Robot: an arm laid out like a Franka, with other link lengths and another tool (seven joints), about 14 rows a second.
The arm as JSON. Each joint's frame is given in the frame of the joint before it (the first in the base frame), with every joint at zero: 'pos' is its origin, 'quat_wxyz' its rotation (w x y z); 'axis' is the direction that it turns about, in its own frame. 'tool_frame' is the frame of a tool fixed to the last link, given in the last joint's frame.
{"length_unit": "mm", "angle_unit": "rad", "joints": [
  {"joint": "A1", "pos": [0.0, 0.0, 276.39], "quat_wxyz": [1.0, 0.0, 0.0, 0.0], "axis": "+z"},
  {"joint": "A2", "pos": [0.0, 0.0, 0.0], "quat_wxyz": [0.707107, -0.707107, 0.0, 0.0], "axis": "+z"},
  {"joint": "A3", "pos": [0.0, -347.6, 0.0], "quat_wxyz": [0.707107, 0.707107, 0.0, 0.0], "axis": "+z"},
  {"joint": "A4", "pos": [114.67, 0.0, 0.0], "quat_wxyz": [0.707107, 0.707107, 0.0, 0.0], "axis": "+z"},
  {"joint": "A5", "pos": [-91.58, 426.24, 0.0], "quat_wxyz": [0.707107, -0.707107, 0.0, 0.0], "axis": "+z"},
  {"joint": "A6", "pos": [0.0, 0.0, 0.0], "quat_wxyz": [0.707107, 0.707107, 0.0, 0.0], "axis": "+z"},
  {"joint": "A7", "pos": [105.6, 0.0, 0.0], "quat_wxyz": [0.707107, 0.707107, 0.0, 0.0], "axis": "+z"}
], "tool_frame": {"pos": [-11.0, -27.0, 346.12], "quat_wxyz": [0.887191, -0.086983, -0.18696, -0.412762]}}
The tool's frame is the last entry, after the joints.
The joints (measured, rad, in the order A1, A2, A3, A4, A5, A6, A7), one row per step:
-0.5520, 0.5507, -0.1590, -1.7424, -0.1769, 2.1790, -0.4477
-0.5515, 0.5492, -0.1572, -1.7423, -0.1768, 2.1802, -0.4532
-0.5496, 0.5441, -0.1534, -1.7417, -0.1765, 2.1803, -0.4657
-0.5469, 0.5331, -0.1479, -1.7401, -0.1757, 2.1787, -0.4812
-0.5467, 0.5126, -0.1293, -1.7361, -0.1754, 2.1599, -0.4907
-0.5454, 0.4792, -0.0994, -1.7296, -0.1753, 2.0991, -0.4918
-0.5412, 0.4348, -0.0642, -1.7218, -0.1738, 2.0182, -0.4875
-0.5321, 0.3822, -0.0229, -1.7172, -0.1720, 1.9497, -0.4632
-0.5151, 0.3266, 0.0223, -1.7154, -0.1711, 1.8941, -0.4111
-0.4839, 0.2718, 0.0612, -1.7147, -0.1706, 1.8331, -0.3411
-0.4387, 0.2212, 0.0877, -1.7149, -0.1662, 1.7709, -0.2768
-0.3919, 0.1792, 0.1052, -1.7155, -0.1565, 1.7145, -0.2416
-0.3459, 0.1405, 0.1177, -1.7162, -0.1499, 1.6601, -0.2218
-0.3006, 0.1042, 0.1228, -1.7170, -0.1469, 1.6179, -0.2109
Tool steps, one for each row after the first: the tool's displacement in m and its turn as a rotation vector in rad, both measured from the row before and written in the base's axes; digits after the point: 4 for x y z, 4 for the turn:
0.0018, 0.0008, 0.0010, 0.0006, -0.0023, 0.0076
0.0042, 0.0021, 0.0036, 0.0014, -0.0047, 0.0171
0.0069, 0.0026, 0.0080, 0.0001, -0.0094, 0.0218
0.0104, 0.0099, 0.0141, 0.0065, -0.0089, 0.0218
0.0071, 0.0220, 0.0220, 0.0218, 0.0102, 0.0173
0.0060, 0.0289, 0.0299, 0.0252, 0.0158, 0.0166
0.0123, 0.0338, 0.0348, 0.0123, -0.0002, 0.0112
0.0168, 0.0398, 0.0360, -0.0016, -0.0118, -0.0003
0.0125, 0.0462, 0.0347, -0.0071, -0.0035, -0.0090
0.0066, 0.0490, 0.0309, -0.0059, 0.0039, -0.0022
0.0006, 0.0456, 0.0248, 0.0027, 0.0090, 0.0189
-0.0048, 0.0404, 0.0225, 0.0014, 0.0134, 0.0301
-0.0055, 0.0328, 0.0209, -0.0035, 0.0059, 0.0336

